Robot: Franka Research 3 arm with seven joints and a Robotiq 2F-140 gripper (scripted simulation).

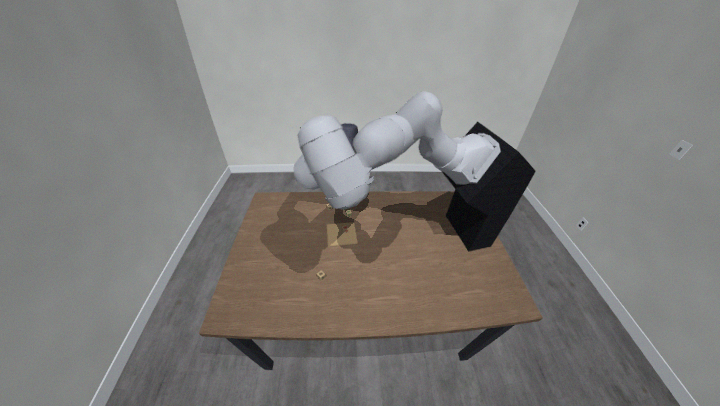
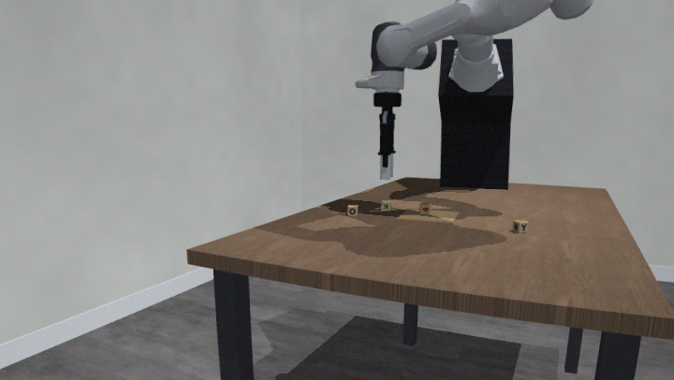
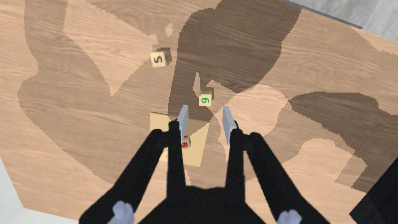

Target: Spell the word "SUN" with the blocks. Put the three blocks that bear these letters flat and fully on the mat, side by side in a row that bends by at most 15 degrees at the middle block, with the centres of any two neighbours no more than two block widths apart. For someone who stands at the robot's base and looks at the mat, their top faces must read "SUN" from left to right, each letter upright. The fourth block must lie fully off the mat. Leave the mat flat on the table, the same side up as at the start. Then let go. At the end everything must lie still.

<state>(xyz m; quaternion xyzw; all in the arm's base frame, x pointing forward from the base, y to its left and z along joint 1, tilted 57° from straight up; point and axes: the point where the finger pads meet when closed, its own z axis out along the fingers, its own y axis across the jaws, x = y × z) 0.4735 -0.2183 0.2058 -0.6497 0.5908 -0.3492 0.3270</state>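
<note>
The U block is 110 mm below my hand. Round my hand: S block 110 mm below, 100 mm ahead, 70 mm to the right; then tan mat 130 mm to the left, 120 mm below, 50 mm ahead.
</note>
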